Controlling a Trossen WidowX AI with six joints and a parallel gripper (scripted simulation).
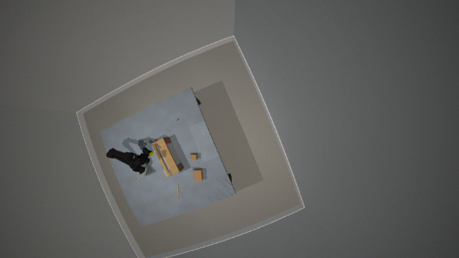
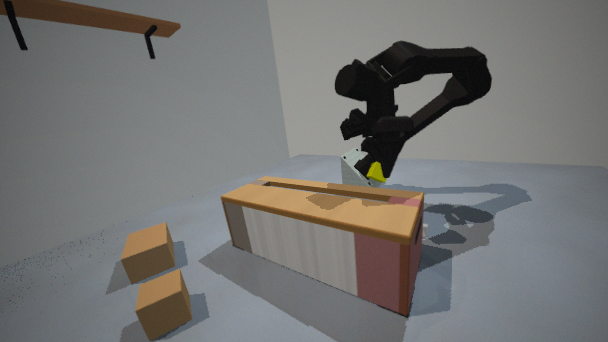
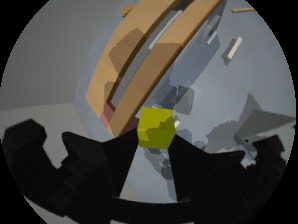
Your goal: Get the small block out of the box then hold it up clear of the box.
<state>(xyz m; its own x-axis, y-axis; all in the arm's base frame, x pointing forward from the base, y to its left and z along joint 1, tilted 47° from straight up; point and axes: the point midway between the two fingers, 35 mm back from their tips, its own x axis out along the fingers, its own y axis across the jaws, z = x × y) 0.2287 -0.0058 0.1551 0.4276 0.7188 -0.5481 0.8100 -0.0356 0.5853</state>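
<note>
The yellow block is 1 cm to the right of my gripper tip and 1 cm above it. From my gripper tip the other things lie so: thin stick: 5 cm behind, 52 cm to the right, 13 cm below; box: 7 cm ahead, 12 cm to the right, 7 cm below.
</note>
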